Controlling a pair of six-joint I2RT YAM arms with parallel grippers.
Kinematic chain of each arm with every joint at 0, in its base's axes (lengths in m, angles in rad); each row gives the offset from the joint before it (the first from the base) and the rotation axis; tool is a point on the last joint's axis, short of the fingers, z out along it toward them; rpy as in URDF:
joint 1: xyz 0 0 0.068 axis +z
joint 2: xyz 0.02 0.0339 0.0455 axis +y
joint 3: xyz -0.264 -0.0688 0 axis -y
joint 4: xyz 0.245 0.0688 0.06 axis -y
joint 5: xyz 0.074 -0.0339 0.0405 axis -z
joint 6: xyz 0.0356 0 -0.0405 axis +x
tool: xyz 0 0 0 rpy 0 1.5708 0
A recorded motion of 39 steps. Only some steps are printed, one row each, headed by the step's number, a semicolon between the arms.
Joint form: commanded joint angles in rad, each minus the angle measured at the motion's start. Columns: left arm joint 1, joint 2, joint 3, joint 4, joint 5, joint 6; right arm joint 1, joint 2, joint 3, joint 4, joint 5, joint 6.
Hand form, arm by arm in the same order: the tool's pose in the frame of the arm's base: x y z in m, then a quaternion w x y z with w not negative. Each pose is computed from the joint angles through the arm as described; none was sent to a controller.
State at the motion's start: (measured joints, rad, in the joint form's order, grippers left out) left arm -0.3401 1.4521 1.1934 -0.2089 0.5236 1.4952; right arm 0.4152 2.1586 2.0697 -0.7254 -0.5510 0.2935
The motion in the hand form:
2: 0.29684 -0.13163 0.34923 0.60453 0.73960 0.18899 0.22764; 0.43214 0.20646 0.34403 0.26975 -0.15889 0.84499 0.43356
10: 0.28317 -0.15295 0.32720 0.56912 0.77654 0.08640 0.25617; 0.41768 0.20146 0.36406 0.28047 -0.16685 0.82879 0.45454
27: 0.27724 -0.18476 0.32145 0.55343 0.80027 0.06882 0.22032; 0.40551 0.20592 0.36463 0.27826 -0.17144 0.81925 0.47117
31: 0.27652 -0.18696 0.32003 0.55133 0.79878 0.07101 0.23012; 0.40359 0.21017 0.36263 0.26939 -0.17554 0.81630 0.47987
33: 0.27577 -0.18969 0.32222 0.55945 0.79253 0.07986 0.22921; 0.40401 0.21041 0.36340 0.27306 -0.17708 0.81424 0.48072
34: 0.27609 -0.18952 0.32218 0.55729 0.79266 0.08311 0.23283; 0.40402 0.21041 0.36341 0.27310 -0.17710 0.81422 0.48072
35: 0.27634 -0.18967 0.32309 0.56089 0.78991 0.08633 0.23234; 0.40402 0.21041 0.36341 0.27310 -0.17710 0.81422 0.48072
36: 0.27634 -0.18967 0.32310 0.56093 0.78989 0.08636 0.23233; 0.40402 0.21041 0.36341 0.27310 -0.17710 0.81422 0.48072
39: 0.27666 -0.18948 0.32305 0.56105 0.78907 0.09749 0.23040; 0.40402 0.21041 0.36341 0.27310 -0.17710 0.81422 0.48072
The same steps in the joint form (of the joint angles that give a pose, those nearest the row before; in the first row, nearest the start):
2: -0.0158 -0.0700 -0.0630 0.2595 0.0715 0.2994; -0.0164 -0.0509 0.0640 0.0350 -0.1314 0.0760
10: -0.0939 -0.0730 -0.1258 0.2519 0.0625 0.5387; -0.0164 -0.1213 0.0182 0.0672 -0.1684 0.0961
27: -0.1922 -0.0225 -0.0752 0.1736 0.0226 0.5542; 0.0019 -0.1752 -0.0709 0.1362 -0.1883 0.1268
31: -0.2014 -0.0224 -0.0843 0.1934 -0.0035 0.5542; 0.0111 -0.1751 -0.0801 0.1455 -0.2067 0.1360
33: -0.2105 -0.0224 -0.0844 0.2164 -0.0142 0.5206; 0.0112 -0.1752 -0.0802 0.1547 -0.2068 0.1360
34: -0.2106 -0.0224 -0.0844 0.2165 -0.0249 0.5205; 0.0112 -0.1751 -0.0801 0.1547 -0.2067 0.1360
35: -0.2106 -0.0224 -0.0844 0.2256 -0.0250 0.5083; 0.0112 -0.1751 -0.0801 0.1547 -0.2067 0.1360
36: -0.2106 -0.0224 -0.0844 0.2257 -0.0250 0.5082; 0.0112 -0.1751 -0.0801 0.1547 -0.2067 0.1360
39: -0.2106 -0.0224 -0.0844 0.2257 -0.0358 0.4882; 0.0112 -0.1751 -0.0801 0.1547 -0.2067 0.1360

